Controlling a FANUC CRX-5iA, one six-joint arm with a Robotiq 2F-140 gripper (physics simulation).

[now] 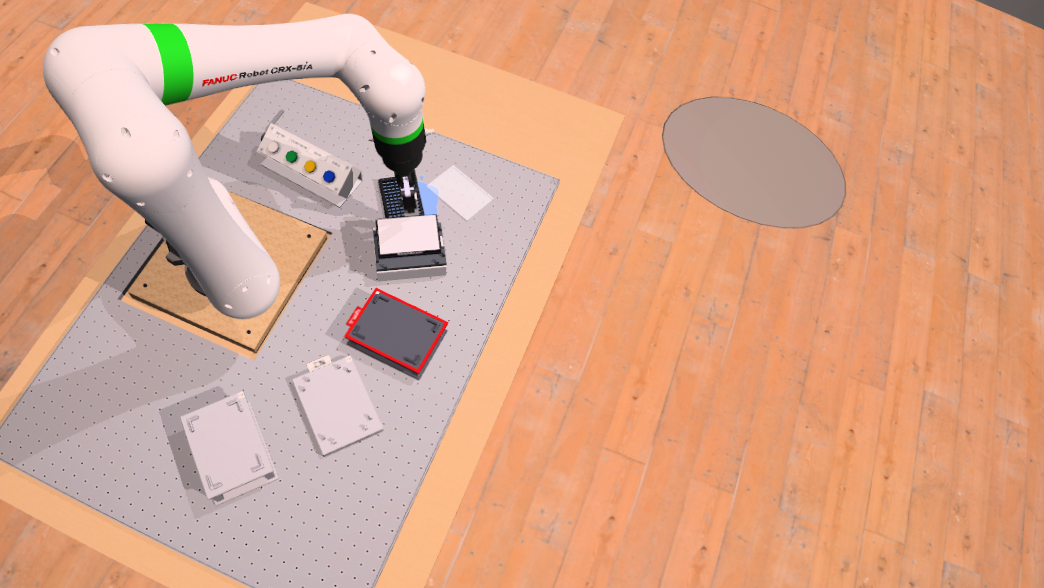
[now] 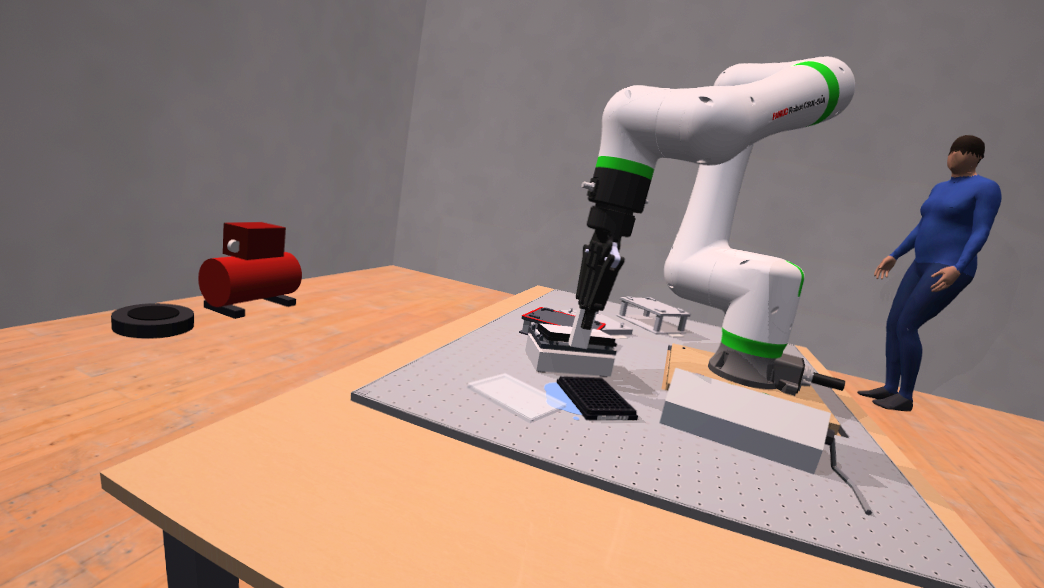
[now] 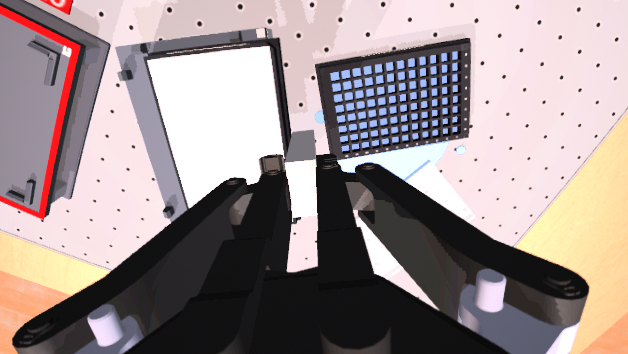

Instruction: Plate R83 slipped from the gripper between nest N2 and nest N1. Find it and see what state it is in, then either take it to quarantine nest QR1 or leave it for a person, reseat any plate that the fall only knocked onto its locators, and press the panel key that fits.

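Where they show: gripper, fingertip midpoint: (image 1: pixel 412 215) (image 2: pixel 577 346) (image 3: pixel 305 151); arm's base at its link origin: (image 2: pixel 743 374).
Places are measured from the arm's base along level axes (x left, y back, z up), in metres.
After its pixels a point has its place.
Observation:
A black well plate (image 1: pixel 393 198) {x 0.340, y -0.189, z -0.002 m} (image 2: pixel 596 397) {x 0.360, y -0.199, z -0.004 m} (image 3: pixel 397 99) {x 0.346, y -0.202, z -0.001 m} with blue-filled wells lies flat on the perforated board (image 1: pixel 437 410) {x -0.006, y -0.539, z -0.014 m} (image 2: pixel 694 468) {x 0.445, y -0.029, z -0.014 m}. A pale blue puddle (image 1: pixel 428 197) {x 0.394, y -0.245, z -0.014 m} (image 2: pixel 556 397) (image 3: pixel 395 158) {x 0.386, y -0.244, z -0.014 m} spreads beside it. Its clear lid (image 1: pixel 460 191) {x 0.444, y -0.297, z -0.006 m} (image 2: pixel 514 394) {x 0.448, y -0.298, z -0.007 m} (image 3: pixel 439 193) {x 0.444, y -0.246, z -0.007 m} lies apart, flat on the board. A white-topped plate (image 1: pixel 407 235) {x 0.249, y -0.293, z 0.059 m} (image 2: pixel 563 333) {x 0.307, y -0.295, z 0.064 m} (image 3: pixel 215 119) {x 0.237, y -0.280, z 0.059 m} sits in a nest next to it. My gripper (image 1: pixel 408 198) {x 0.299, y -0.268, z 0.047 m} (image 2: pixel 582 337) {x 0.299, y -0.268, z 0.047 m} (image 3: pixel 305 151) {x 0.299, y -0.268, z 0.047 m} is shut and empty. Its tips are low, between the black plate and the white-topped plate. The red-edged quarantine nest (image 1: pixel 394 330) {x 0.072, y -0.386, z 0.025 m} (image 2: pixel 549 315) {x 0.078, y -0.427, z 0.025 m} (image 3: pixel 29 109) {x 0.109, y -0.367, z 0.025 m} is empty.
A key panel (image 1: pixel 300 172) {x 0.260, y -0.001, z 0.037 m} (image 2: pixel 740 420) {x 0.340, y 0.010, z 0.028 m} with white, green, yellow and blue keys stands near the arm base. Two empty grey nests (image 1: pixel 335 401) {x -0.102, y -0.372, z 0.001 m} (image 1: pixel 227 442) {x -0.281, y -0.272, z 0.043 m} lie further along the board. A person (image 2: pixel 942 256) stands behind the table. A red compressor (image 2: pixel 249 270) and a tyre (image 2: pixel 152 319) are on the floor.

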